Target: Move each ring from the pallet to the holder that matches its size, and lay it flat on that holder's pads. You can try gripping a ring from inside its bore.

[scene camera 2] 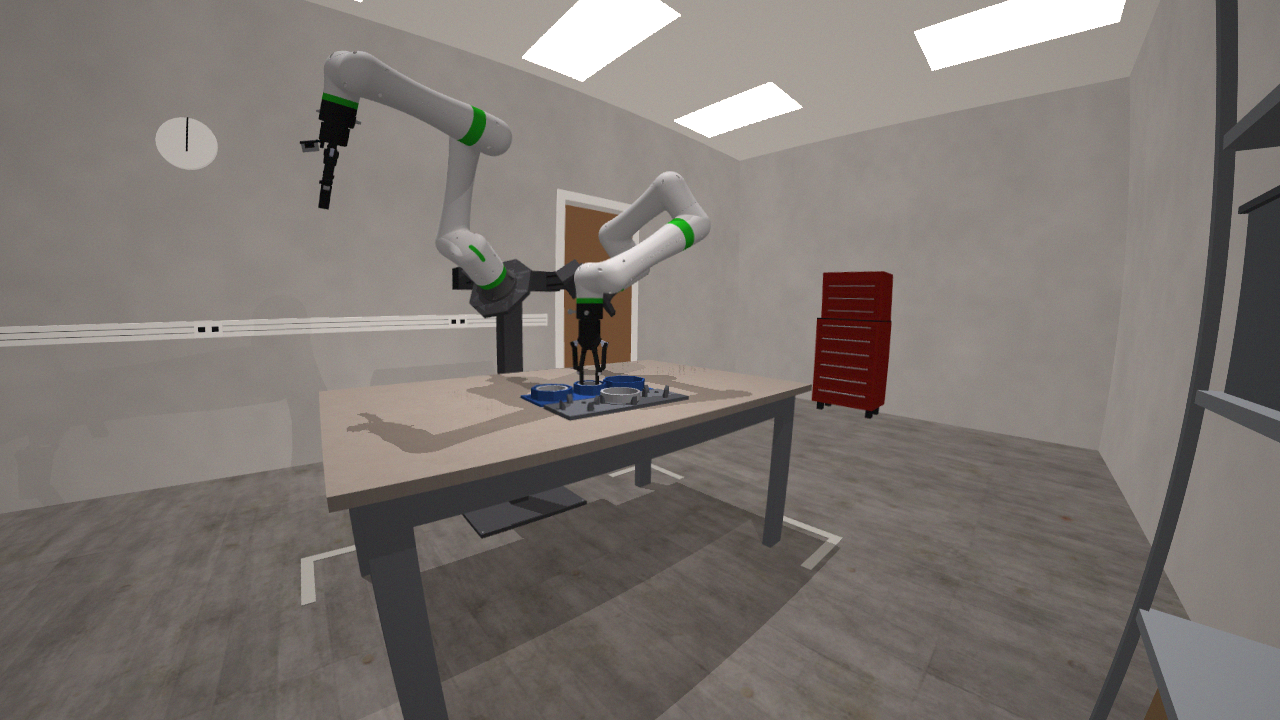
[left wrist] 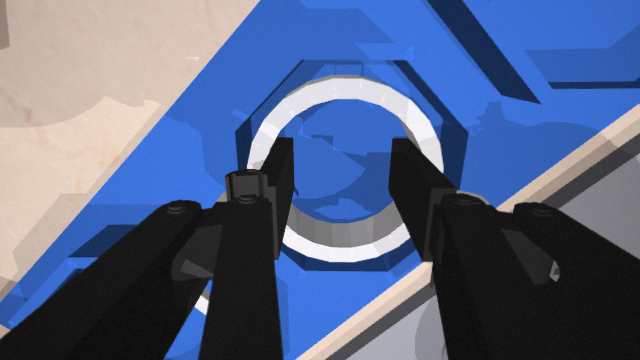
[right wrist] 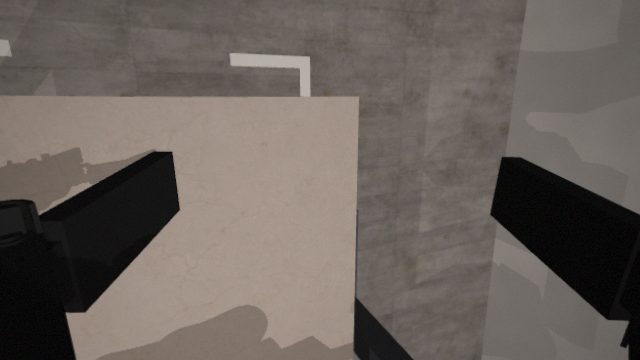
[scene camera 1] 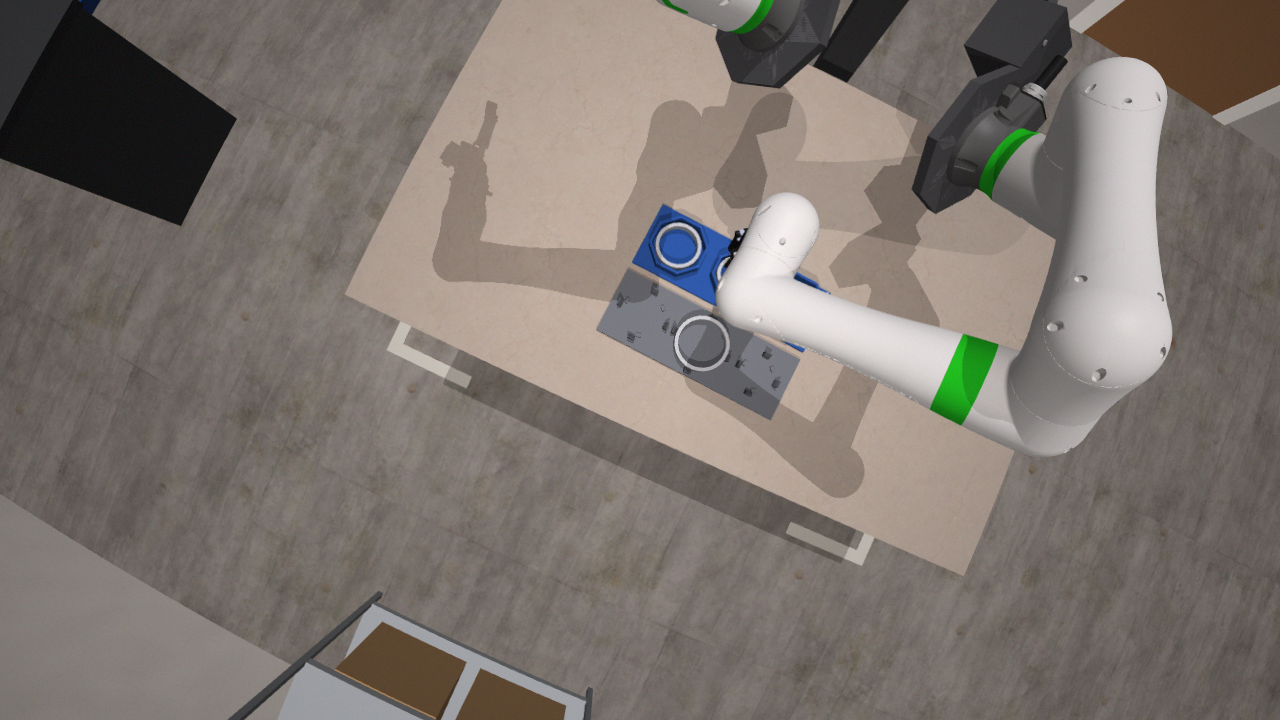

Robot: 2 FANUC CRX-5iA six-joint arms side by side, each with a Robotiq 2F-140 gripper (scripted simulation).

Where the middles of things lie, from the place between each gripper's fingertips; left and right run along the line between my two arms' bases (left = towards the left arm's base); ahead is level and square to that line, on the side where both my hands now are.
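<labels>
The grey holder plate [scene camera 1: 642,314] is 180 mm ahead of my left hand, 20 mm to the left of it and 40 mm below it. I see the blue pallet [scene camera 1: 702,282] 10 mm to the left of my left hand and 30 mm below it. The small ring [left wrist: 418,128] is 20 mm below my left gripper.
The grey holder plate is 840 mm to the left of my right hand [scene camera 2: 323,203], 620 mm below it and 320 mm ahead of it. The blue pallet, as I see it, is 820 mm to the left of my right hand, 610 mm below it and 140 mm ahead of it, while the small ring is 820 mm to the left of my right hand, 600 mm below it and 140 mm ahead of it.
</labels>
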